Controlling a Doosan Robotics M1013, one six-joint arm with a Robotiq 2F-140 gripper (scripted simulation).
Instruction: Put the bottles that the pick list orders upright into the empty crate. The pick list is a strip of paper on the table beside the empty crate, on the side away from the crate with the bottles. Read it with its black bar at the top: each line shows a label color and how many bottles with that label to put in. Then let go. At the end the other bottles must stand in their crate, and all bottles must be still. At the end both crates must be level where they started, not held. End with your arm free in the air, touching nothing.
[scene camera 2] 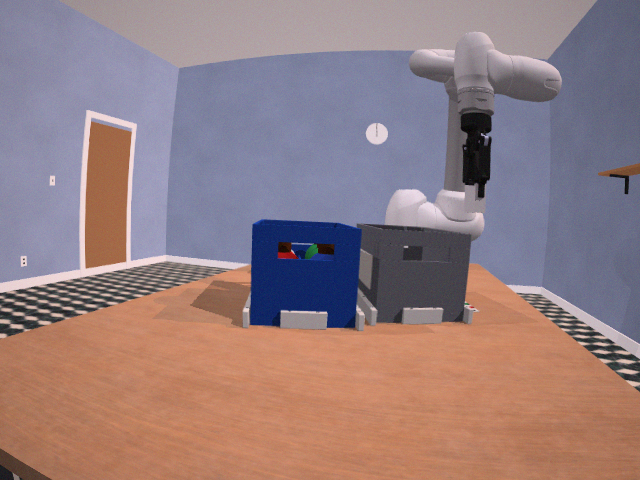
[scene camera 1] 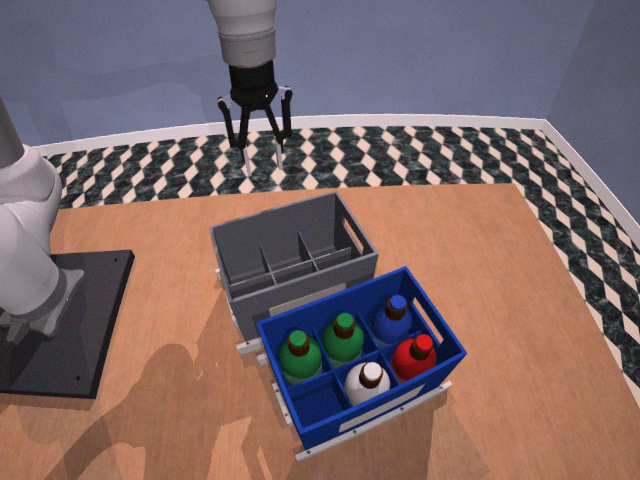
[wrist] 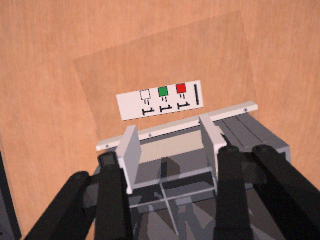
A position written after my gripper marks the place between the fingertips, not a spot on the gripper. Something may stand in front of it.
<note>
I see my gripper (scene camera 1: 264,169), a grey crate (scene camera 1: 311,254), a blue bottle (scene camera 1: 391,321) and a pick list (wrist: 183,96).
The grey crate also shows in scene camera 2 (scene camera 2: 389,281) and in the wrist view (wrist: 173,186). My gripper shows as well in scene camera 2 (scene camera 2: 474,212) and in the wrist view (wrist: 169,133).
</note>
